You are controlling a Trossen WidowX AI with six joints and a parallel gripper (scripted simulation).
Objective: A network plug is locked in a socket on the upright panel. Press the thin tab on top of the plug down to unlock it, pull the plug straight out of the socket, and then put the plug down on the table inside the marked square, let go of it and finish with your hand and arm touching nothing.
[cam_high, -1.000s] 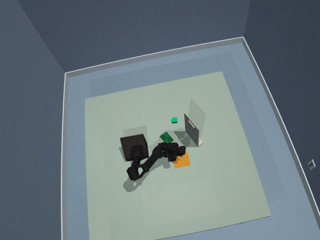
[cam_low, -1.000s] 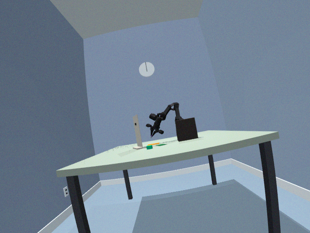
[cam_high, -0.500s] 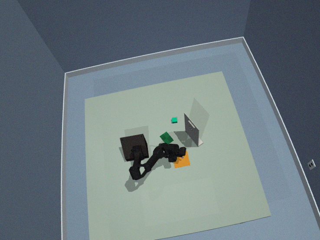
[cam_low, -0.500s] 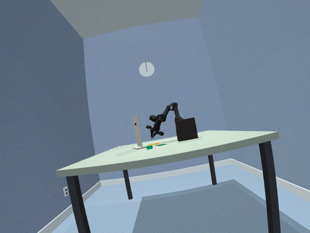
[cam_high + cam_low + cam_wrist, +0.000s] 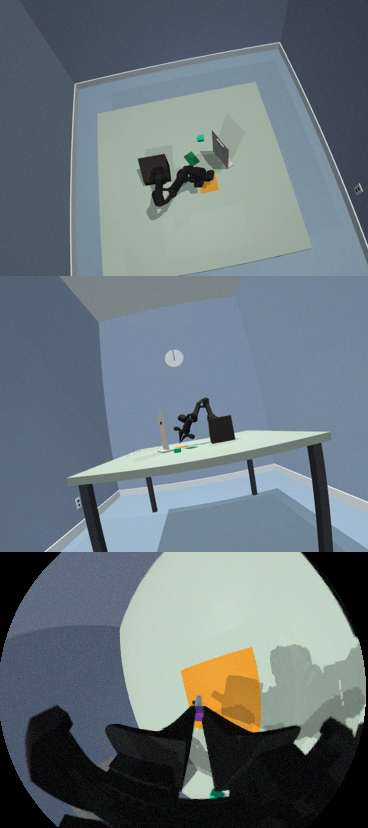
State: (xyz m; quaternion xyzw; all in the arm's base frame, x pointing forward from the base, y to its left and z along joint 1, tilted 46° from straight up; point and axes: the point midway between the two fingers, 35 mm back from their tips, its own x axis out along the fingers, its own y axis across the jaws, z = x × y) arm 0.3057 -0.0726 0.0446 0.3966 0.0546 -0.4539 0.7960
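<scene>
Now: the orange marked square 1 cm behind my gripper tip and 5 cm below it. The rest, counted from my gripper tip: purple network plug right at my gripper tip; then dark green flat patch 10 cm behind, 20 cm to the left, 5 cm below; then upright grey panel 11 cm ahead, 16 cm to the left, 9 cm above.
</scene>
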